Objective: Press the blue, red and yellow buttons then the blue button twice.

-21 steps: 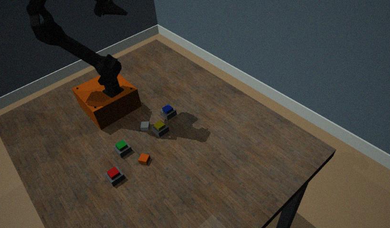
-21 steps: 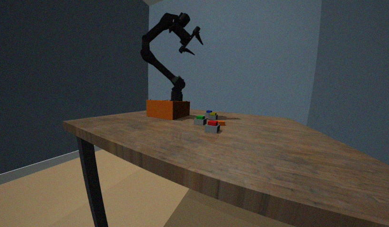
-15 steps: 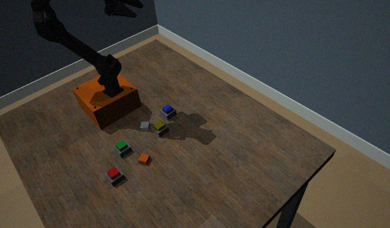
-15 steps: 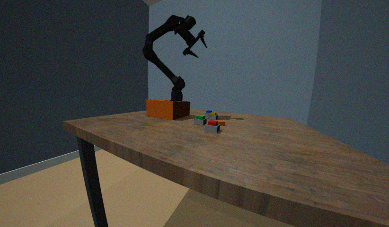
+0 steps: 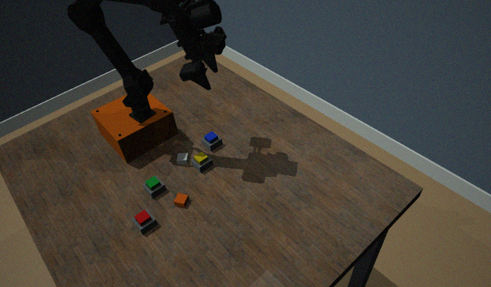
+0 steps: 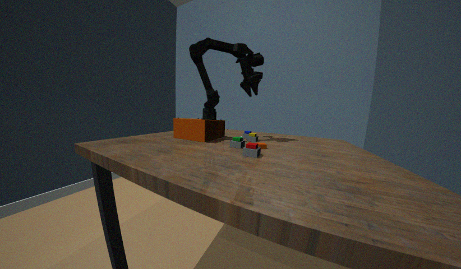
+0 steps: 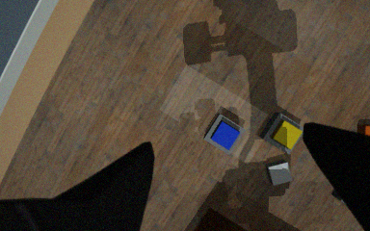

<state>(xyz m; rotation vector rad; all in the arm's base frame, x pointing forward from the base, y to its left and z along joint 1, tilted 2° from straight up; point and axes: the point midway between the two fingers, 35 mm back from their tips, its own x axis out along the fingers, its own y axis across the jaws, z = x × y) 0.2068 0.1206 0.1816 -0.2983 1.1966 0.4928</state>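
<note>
The blue button lies 20 mm behind my gripper tip, 30 mm to the right of it and 210 mm below it. Round my gripper tip: orange block (80 mm ahead, 250 mm to the right, 230 mm below); then green button (20 mm behind, 270 mm to the right, 210 mm below); then yellow button (20 mm ahead, 110 mm to the right, 210 mm below).
</note>
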